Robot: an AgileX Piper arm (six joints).
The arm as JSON. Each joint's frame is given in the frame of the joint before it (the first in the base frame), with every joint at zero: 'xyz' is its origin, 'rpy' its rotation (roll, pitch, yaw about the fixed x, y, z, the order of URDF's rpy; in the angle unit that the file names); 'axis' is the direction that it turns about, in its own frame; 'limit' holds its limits. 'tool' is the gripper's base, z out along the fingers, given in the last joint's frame.
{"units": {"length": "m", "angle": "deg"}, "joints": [
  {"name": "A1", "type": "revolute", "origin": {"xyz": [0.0, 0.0, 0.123], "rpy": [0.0, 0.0, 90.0]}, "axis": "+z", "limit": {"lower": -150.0, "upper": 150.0}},
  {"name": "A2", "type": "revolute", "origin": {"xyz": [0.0, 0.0, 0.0], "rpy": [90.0, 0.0, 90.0]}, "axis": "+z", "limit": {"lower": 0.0, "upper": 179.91}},
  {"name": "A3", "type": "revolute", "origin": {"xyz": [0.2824, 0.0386, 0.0], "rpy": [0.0, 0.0, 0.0]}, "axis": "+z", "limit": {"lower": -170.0, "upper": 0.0}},
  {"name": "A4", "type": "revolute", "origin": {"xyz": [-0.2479, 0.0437, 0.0], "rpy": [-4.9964, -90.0, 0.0]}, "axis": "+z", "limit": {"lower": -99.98, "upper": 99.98}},
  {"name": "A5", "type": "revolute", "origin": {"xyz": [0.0, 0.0, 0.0], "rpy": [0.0, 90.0, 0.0]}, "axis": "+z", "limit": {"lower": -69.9, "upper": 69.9}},
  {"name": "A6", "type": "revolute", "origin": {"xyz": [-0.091, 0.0, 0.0], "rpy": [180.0, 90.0, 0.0]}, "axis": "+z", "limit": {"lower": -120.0, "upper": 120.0}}
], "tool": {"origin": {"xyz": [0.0, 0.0, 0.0], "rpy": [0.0, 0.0, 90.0]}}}
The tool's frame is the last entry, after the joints.
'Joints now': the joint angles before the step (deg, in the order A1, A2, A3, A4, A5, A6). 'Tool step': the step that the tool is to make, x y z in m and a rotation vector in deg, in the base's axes. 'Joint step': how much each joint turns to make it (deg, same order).
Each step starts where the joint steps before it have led.
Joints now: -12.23, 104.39, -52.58, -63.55, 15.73, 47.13
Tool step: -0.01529, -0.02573, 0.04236, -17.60, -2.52, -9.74
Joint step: -0.16, -5.22, 0.10, -19.51, 17.51, 15.42
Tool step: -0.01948, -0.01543, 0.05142, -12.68, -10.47, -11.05
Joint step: -0.26, -5.99, 0.01, -10.01, 14.54, 11.54
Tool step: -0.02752, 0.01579, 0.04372, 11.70, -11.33, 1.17
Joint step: -0.15, -11.77, 0.32, 15.09, -7.83, -5.10
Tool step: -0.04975, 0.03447, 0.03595, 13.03, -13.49, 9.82
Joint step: 0.00, -17.04, 5.24, 22.28, -12.58, -12.45
